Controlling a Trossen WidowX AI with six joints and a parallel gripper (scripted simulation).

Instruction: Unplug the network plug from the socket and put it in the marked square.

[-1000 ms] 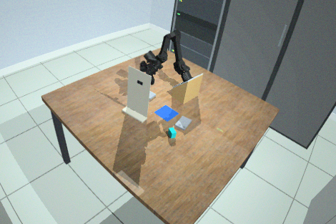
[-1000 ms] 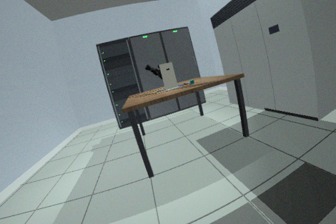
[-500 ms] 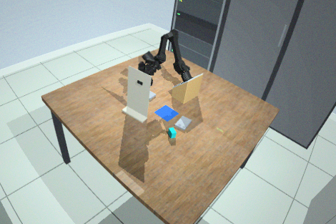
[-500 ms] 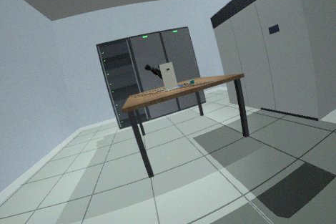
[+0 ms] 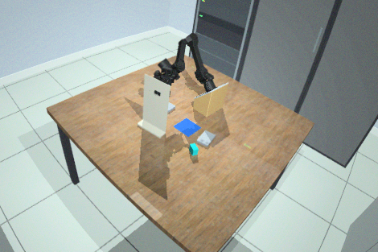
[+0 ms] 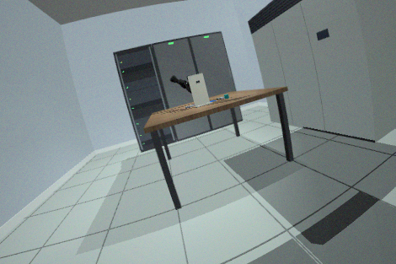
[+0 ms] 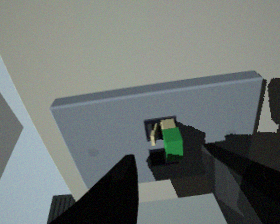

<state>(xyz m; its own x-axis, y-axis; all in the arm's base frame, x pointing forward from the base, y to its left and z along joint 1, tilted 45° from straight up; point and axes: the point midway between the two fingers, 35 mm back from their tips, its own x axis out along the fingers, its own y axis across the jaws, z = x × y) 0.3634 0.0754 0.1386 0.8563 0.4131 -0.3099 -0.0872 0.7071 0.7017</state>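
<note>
My gripper tip is 20 mm short of the network plug and 10 mm to the right of it. From my gripper tip the other things lie so: teal cube (20 mm behind, 290 mm to the left, 220 mm below); then blue marked square (130 mm behind, 120 mm to the left, 240 mm below); then white panel (40 mm ahead, 20 mm to the left, 100 mm below).
</note>
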